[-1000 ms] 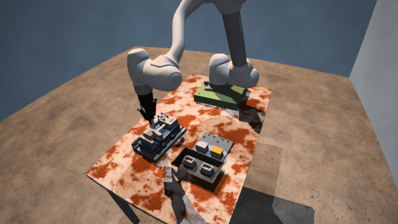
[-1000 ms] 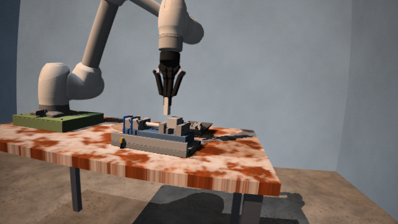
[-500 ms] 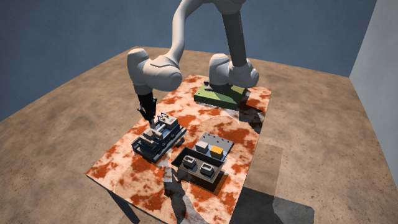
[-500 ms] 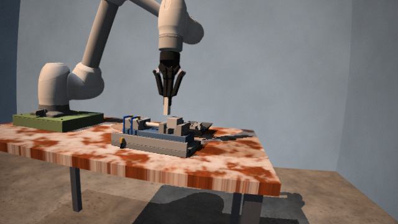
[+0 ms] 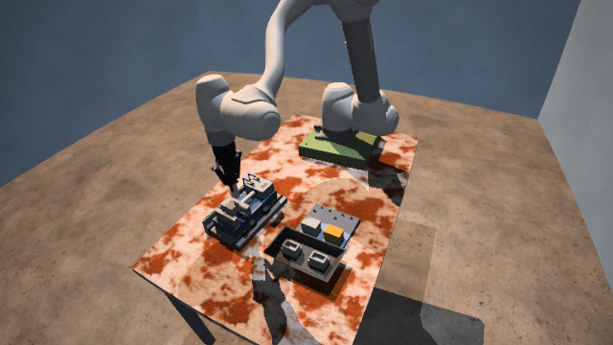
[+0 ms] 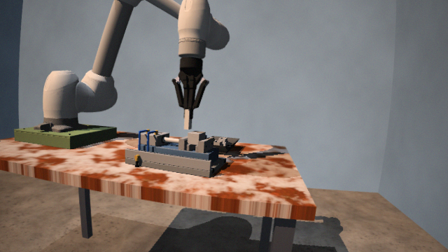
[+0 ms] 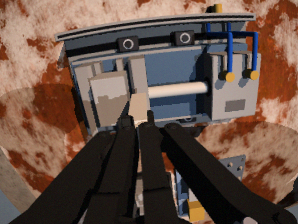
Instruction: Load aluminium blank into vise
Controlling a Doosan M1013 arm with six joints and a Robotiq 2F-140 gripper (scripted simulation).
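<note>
My gripper is now 80 mm above the piston rod, 50 mm past it and 10 mm to the right of it. From my hand the other things lie so: infeed plate (320 mm to the left, 150 mm below, 110 mm behind); then vise (120 mm below, 30 mm behind, 10 mm to the left); then aluminium blank (270 mm to the left, 130 mm below, 70 mm behind).
</note>
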